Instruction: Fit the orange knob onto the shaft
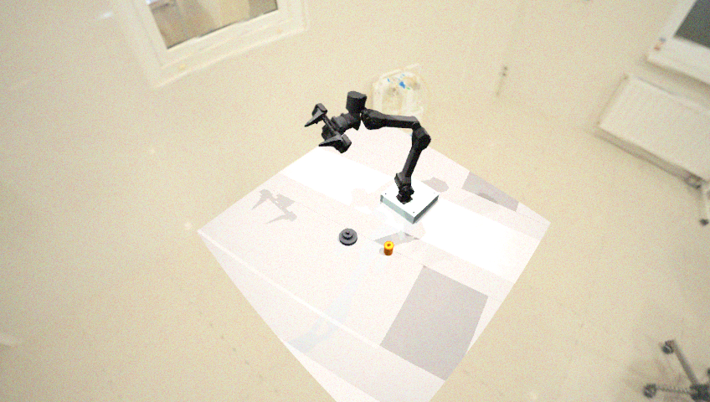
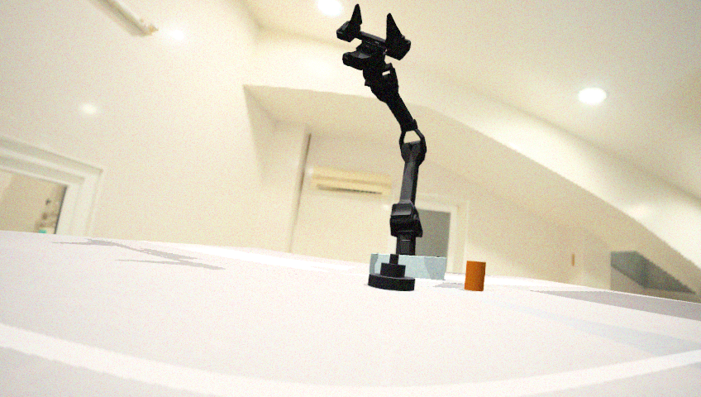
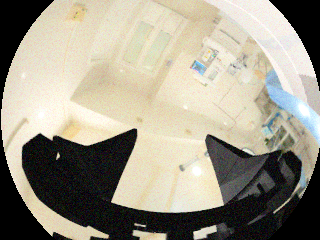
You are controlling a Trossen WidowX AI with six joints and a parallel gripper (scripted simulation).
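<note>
The orange knob lies 16 cm behind my gripper tip, 25 cm to the left of it and 55 cm below it. The rest, counted from my gripper tip: pedestal (5 cm behind, 8 cm to the left, 55 cm below).
</note>
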